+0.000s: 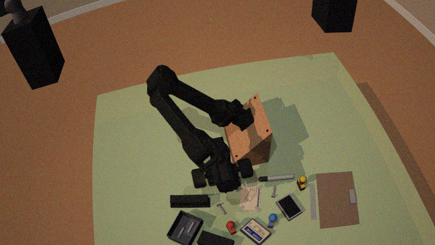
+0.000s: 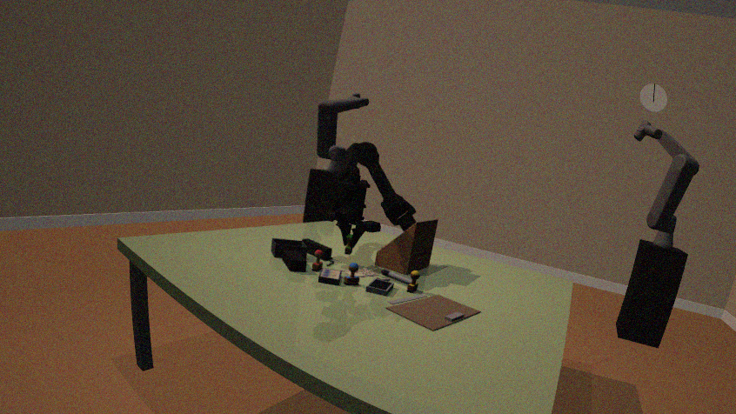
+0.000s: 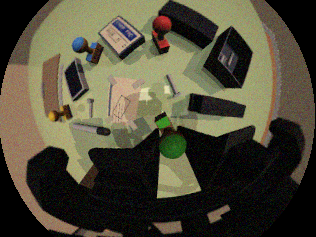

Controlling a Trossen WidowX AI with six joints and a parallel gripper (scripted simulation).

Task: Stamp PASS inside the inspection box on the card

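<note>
Right now the dark ink pad is 11 cm ahead of my gripper tip, 21 cm to the left of it and 6 cm below it. Also, from my gripper tip: pale card 4 cm ahead, 8 cm to the left, 6 cm below; then black block 2 cm ahead, 13 cm to the right, 5 cm below; then green-knobbed stamp right at my gripper tip.
</note>
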